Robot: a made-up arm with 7 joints.
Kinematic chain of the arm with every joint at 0, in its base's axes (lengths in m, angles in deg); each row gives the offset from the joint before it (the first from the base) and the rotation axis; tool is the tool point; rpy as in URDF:
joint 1: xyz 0 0 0.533 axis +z
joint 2: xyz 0 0 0 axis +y
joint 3: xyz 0 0 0.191 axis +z
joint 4: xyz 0.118 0 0 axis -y
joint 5: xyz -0.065 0 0.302 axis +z
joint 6: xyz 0 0 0 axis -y
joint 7: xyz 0.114 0 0 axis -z
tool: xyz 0 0 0 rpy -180 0 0
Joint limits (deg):
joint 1: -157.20..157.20
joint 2: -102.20..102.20
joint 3: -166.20..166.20
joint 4: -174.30..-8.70
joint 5: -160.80..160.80
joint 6: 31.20..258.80
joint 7: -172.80..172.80
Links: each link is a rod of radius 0.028 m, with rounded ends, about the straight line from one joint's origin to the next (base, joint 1, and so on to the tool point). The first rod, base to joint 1, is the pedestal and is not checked.
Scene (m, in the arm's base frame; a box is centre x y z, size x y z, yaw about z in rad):
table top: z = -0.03
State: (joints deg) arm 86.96 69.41 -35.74 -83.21 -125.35 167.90 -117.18
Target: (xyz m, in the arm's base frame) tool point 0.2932 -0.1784 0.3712
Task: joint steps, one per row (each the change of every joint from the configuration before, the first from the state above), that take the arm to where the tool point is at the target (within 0.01 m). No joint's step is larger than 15 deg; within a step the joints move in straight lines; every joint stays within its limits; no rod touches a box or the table.
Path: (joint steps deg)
1: -10.78 4.27 -12.92 -12.80 -6.29 1.58 0.00
2: -10.79 4.28 -12.92 -12.81 -6.28 1.57 0.00
3: -10.78 4.27 -12.91 -12.80 -6.29 1.58 0.00

